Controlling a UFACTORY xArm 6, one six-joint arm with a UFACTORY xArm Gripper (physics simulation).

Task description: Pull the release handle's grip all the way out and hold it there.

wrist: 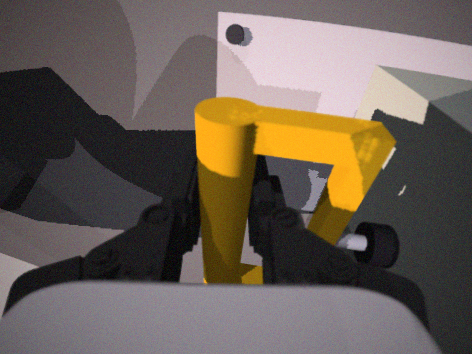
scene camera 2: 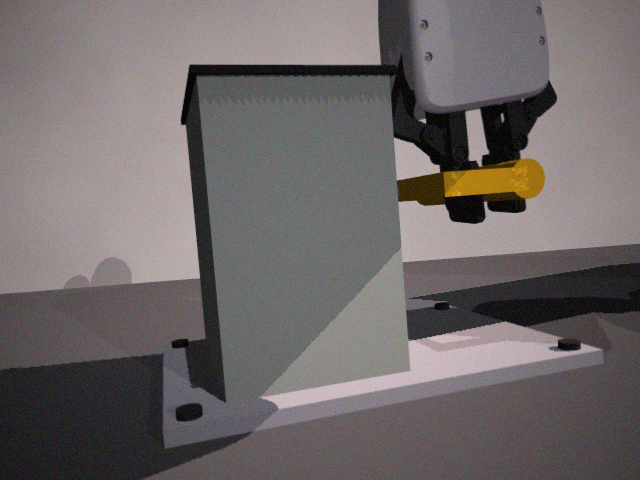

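Note:
The release handle is a yellow rectangular loop standing out from the upper right of a grey-green housing (scene camera 2: 299, 206). Its grip (scene camera 2: 527, 178) (wrist: 225, 145) is a thick round bar on the loop's outer side, and side arms (wrist: 300, 132) run from it toward the housing. My gripper (scene camera 2: 485, 204) (wrist: 226, 173) points down and is shut on the grip, with one finger on each side of the bar. In the scene view the fingertips reach below the bar. The lower part of the grip is hidden behind the gripper body in the wrist view.
The housing has a black lid (scene camera 2: 294, 70) and stands on a pale base plate (scene camera 2: 491, 356) (wrist: 290, 55) with black bolts (scene camera 2: 189, 411) (wrist: 235, 34) at its corners. A black knob (wrist: 382, 245) on a light stem sits close to the right finger's linkage in the wrist view.

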